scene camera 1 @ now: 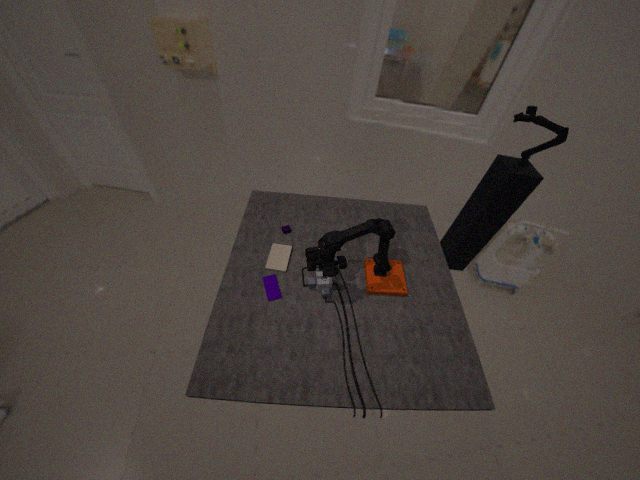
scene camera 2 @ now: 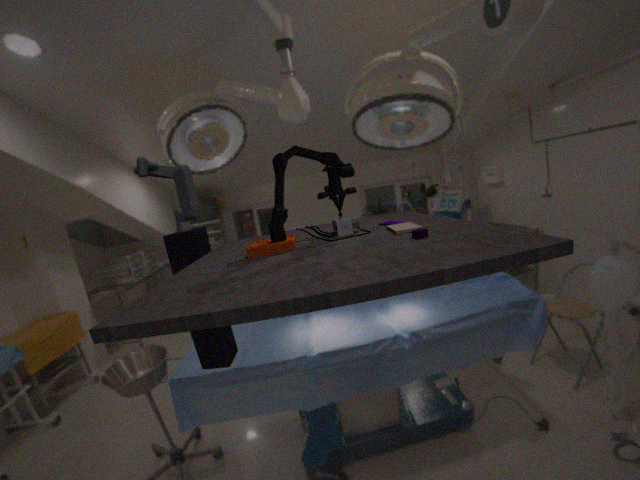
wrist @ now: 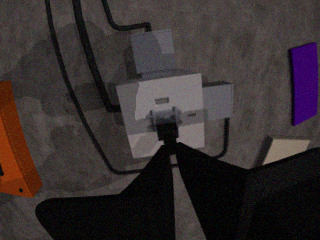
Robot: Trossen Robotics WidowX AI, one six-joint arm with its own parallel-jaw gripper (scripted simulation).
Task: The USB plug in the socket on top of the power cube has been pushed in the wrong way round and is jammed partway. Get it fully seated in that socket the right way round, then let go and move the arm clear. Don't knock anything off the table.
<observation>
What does my gripper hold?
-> A dark USB plug.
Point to a purple flat card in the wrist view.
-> At 296, 55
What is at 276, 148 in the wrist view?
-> A cream card.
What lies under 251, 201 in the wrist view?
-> My gripper.
</observation>
